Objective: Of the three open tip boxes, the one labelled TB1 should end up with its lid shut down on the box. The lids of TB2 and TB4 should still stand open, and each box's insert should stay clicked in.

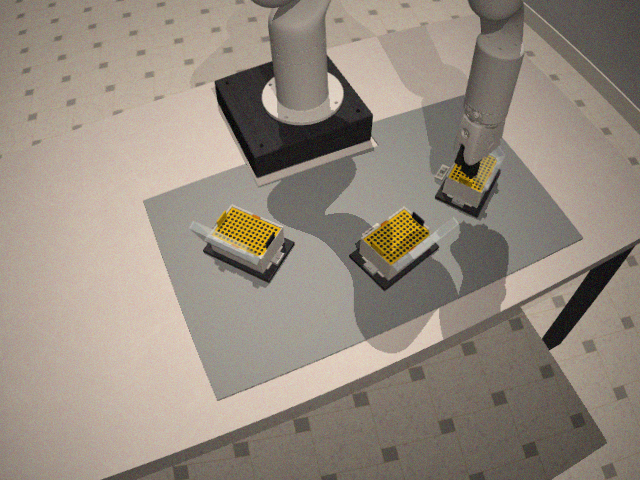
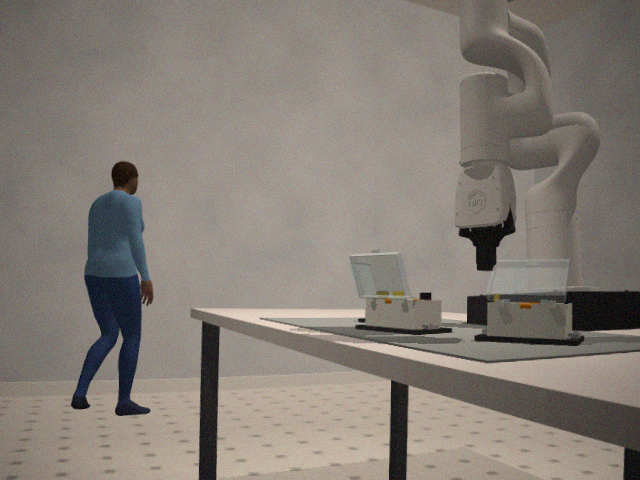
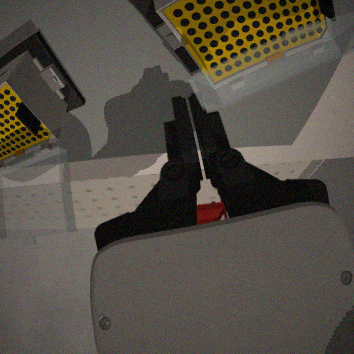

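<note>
Three grey tip boxes with yellow perforated inserts stand on black bases; no labels are readable. My gripper (image 1: 469, 173) (image 2: 484, 269) (image 3: 189, 111) is shut and empty, over the right box (image 1: 462, 194) (image 3: 242, 40). The right box's clear lid (image 1: 497, 157) (image 3: 272, 80) is raised beside it, partly hidden by my gripper; its exact angle and any contact are unclear. The middle box (image 1: 395, 237) (image 2: 403, 314) (image 3: 42, 90) has its lid (image 1: 447, 229) (image 2: 379, 273) open. The left box (image 1: 245, 232) (image 2: 529, 320) has its lid (image 1: 199, 230) (image 2: 529, 279) open. The inserts look seated.
The grey mat (image 1: 279, 320) (image 2: 488, 353) lies on the pale table (image 1: 93, 310) (image 2: 310, 343). The black robot base (image 1: 310, 142) (image 2: 604, 312) stands behind the mat. A person (image 2: 113, 232) in blue stands beyond the table.
</note>
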